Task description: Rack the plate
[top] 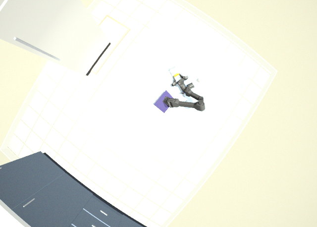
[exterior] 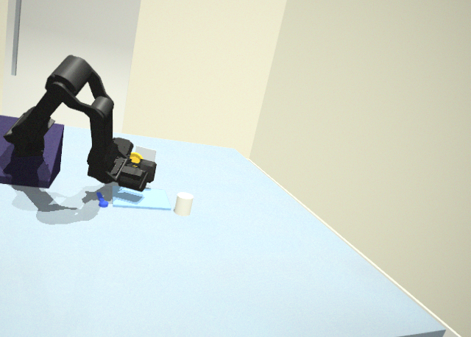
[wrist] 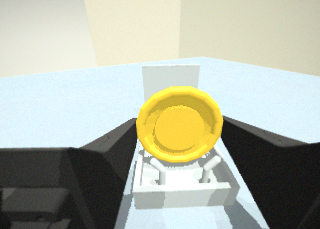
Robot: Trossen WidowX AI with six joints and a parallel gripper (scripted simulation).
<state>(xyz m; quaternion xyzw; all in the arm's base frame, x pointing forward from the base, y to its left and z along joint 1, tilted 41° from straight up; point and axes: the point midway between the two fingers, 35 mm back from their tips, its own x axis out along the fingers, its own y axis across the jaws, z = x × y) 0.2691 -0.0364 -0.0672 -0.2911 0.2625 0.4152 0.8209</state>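
The yellow plate lies 10 mm to the right of my gripper tip. From my gripper tip the other things lie so: blue spoon (200 mm to the right, 110 mm behind, 50 mm below); then dish rack (30 mm below, 20 mm to the left, 10 mm ahead); then light blue mat (180 mm to the right, 50 mm below, 10 mm behind).
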